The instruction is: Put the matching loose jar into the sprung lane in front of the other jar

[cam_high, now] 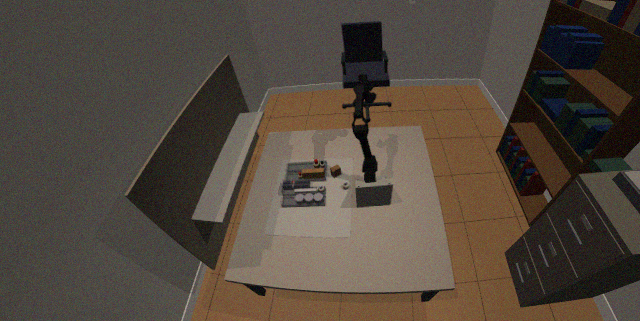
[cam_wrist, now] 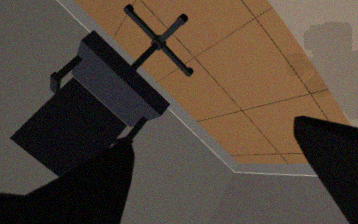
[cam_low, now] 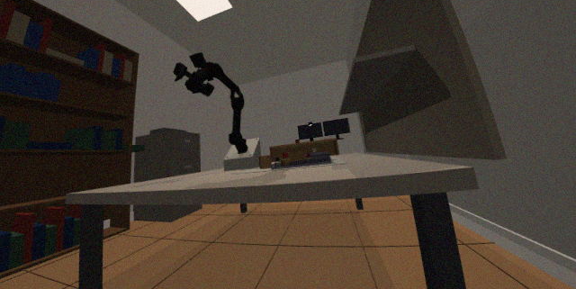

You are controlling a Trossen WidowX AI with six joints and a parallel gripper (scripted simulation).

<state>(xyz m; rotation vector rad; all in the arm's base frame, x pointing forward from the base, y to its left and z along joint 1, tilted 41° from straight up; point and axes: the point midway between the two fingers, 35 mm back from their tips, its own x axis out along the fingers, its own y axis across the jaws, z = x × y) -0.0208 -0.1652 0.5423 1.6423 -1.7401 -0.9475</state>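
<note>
Now: gripper tip 250 mm short of the brown block, 310 mm to the right of it and 370 mm above it. Round my gripper tip: grey lane unit 500 mm ahead, 410 mm to the left, 390 mm below.
</note>
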